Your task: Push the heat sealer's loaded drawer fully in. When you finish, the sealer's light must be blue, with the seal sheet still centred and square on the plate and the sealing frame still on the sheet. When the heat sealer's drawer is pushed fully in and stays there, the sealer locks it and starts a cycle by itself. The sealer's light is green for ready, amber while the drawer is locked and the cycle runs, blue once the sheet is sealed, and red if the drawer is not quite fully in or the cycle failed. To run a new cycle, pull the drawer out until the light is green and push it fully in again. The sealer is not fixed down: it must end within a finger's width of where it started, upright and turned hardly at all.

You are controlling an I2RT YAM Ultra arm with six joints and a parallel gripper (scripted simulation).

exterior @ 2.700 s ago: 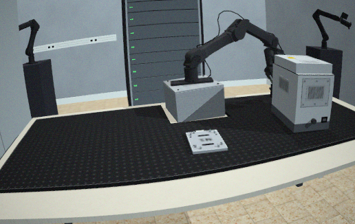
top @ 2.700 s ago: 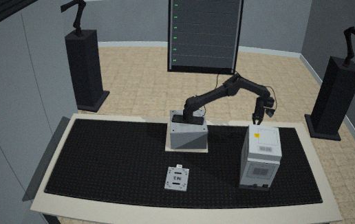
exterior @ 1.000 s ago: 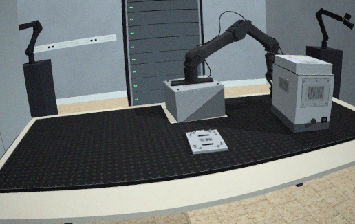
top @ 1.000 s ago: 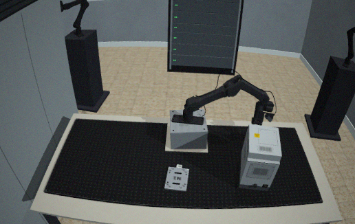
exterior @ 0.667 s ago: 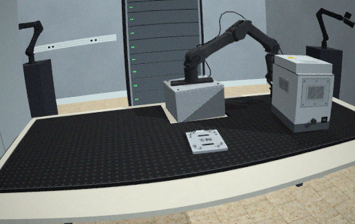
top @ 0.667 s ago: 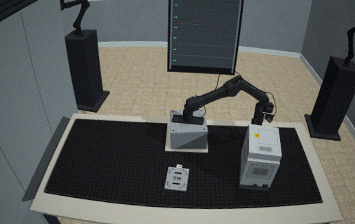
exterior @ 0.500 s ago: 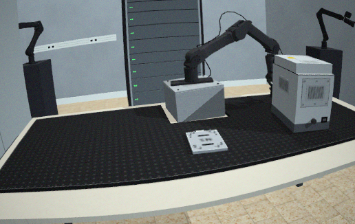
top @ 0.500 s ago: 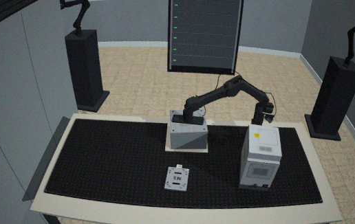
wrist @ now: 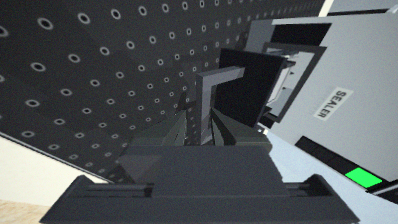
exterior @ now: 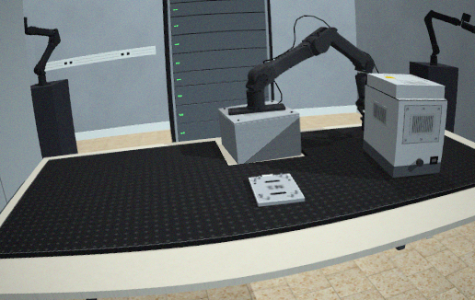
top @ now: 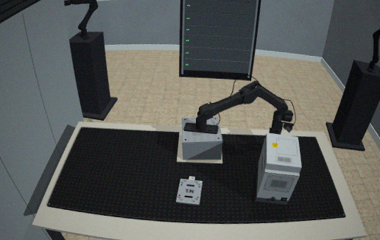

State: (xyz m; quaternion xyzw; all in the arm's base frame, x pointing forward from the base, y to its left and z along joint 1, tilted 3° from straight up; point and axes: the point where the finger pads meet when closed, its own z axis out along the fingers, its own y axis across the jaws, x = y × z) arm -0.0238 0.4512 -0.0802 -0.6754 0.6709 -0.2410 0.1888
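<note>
Right now the dark drawer is 120 mm ahead of my hand.
</note>
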